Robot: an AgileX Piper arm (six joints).
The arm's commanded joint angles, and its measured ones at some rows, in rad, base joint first. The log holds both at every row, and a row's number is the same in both.
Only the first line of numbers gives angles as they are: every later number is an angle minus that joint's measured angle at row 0.
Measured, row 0:
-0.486, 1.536, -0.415, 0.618, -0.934, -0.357
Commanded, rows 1 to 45:
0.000, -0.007, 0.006, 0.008, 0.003, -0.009
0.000, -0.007, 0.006, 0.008, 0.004, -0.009
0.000, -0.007, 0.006, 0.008, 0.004, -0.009
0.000, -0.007, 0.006, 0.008, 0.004, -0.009
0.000, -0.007, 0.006, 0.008, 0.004, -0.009
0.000, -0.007, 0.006, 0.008, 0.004, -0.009
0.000, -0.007, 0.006, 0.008, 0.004, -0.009
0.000, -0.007, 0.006, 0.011, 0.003, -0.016
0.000, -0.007, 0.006, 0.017, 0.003, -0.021
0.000, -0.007, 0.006, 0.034, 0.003, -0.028
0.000, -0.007, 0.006, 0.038, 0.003, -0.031
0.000, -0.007, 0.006, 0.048, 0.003, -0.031
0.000, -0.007, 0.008, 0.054, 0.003, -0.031
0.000, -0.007, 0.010, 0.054, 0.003, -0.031
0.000, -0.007, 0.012, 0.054, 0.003, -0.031
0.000, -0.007, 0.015, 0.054, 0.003, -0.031
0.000, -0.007, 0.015, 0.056, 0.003, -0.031
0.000, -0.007, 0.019, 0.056, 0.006, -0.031
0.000, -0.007, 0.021, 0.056, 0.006, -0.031
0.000, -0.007, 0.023, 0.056, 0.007, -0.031
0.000, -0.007, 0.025, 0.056, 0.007, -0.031
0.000, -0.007, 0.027, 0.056, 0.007, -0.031
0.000, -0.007, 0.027, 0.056, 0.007, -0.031
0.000, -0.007, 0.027, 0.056, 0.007, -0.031
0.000, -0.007, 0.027, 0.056, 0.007, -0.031
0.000, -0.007, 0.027, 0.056, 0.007, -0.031
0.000, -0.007, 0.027, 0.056, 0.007, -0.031
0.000, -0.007, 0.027, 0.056, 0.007, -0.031
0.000, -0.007, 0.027, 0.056, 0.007, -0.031
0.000, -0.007, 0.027, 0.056, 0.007, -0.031
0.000, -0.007, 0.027, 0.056, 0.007, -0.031
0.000, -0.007, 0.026, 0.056, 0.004, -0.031
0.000, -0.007, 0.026, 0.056, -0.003, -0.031
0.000, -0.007, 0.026, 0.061, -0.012, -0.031
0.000, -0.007, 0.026, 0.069, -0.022, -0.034
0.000, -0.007, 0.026, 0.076, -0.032, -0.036
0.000, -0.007, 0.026, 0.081, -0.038, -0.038
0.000, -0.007, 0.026, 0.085, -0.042, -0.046
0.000, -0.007, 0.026, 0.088, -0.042, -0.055
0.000, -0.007, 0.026, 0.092, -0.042, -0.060
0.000, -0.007, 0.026, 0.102, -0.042, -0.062
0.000, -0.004, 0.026, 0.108, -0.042, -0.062
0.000, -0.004, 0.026, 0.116, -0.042, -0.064
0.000, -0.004, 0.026, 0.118, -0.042, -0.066
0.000, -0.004, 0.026, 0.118, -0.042, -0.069
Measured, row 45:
0.000, 0.000, 0.022, 0.100, -0.031, -0.050
